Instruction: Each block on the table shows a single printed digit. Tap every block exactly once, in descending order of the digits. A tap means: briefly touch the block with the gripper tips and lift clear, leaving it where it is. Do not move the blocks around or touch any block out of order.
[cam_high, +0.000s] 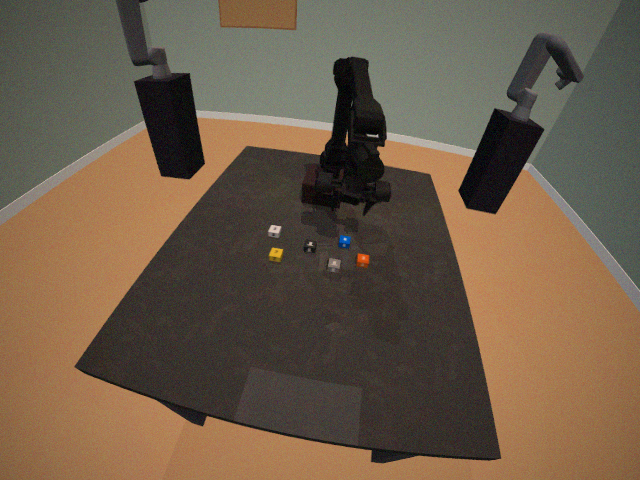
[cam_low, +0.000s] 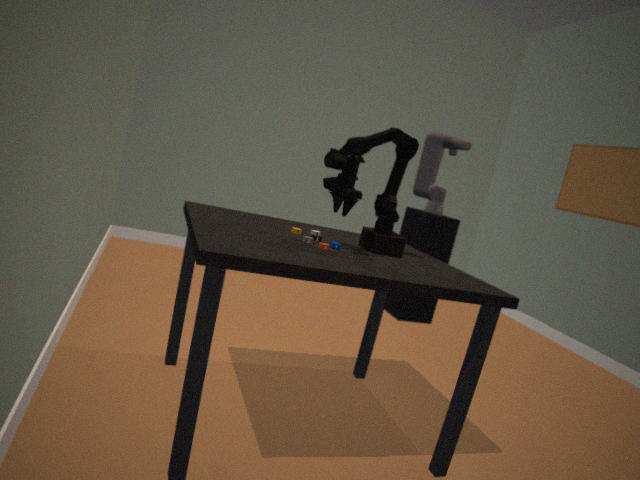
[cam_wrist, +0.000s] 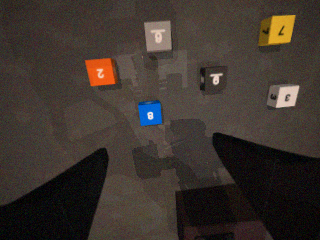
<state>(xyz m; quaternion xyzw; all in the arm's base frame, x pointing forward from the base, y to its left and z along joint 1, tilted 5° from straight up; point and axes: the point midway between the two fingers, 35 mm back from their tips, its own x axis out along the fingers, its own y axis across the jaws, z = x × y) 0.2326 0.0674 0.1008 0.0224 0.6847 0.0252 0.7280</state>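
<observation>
Right now my gripper tip is 3 cm short of the black block, 9 cm to the left of it and 12 cm above it. Round my gripper tip: blue block 1 cm behind, 1 cm to the left, 12 cm below; then orange block 6 cm ahead, 6 cm to the left, 12 cm below; then grey block 9 cm ahead, 2 cm to the right, 12 cm below.
</observation>
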